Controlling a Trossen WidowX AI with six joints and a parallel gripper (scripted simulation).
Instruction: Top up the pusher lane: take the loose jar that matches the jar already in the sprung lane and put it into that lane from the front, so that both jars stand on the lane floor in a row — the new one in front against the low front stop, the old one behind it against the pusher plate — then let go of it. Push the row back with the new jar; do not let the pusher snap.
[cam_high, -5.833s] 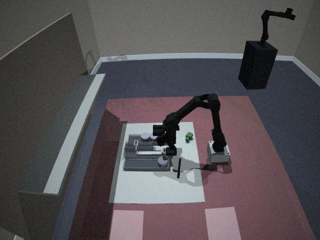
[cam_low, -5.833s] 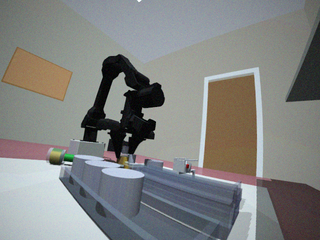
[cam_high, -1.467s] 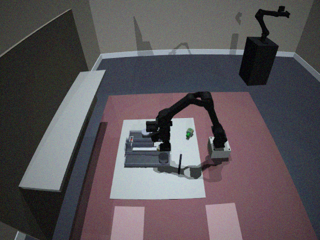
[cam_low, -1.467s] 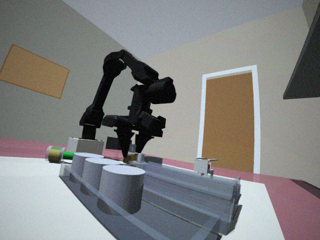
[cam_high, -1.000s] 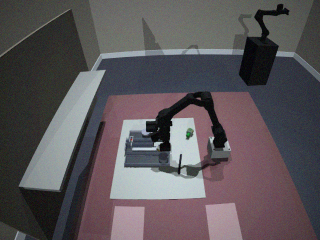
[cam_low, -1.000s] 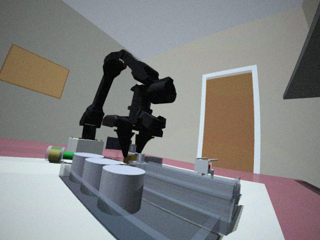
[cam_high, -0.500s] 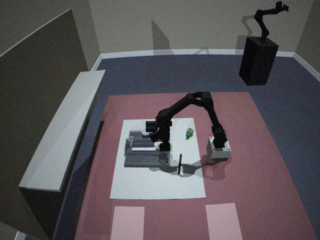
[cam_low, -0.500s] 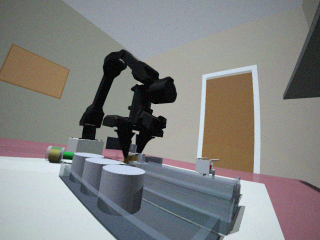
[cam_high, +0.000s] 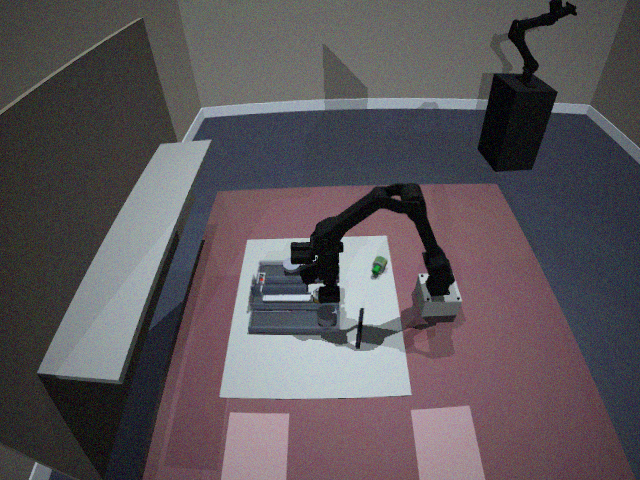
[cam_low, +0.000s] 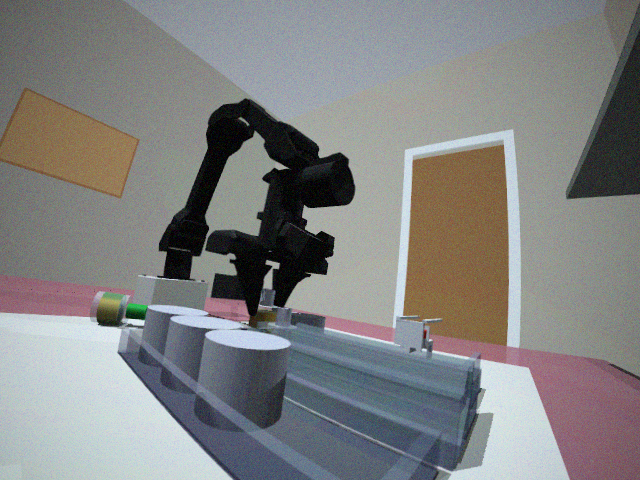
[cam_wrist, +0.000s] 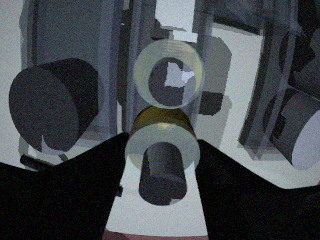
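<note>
Now: gripper tip 110 mm to the right of the black bar, 80 mm past it and 40 mm above it.
</note>
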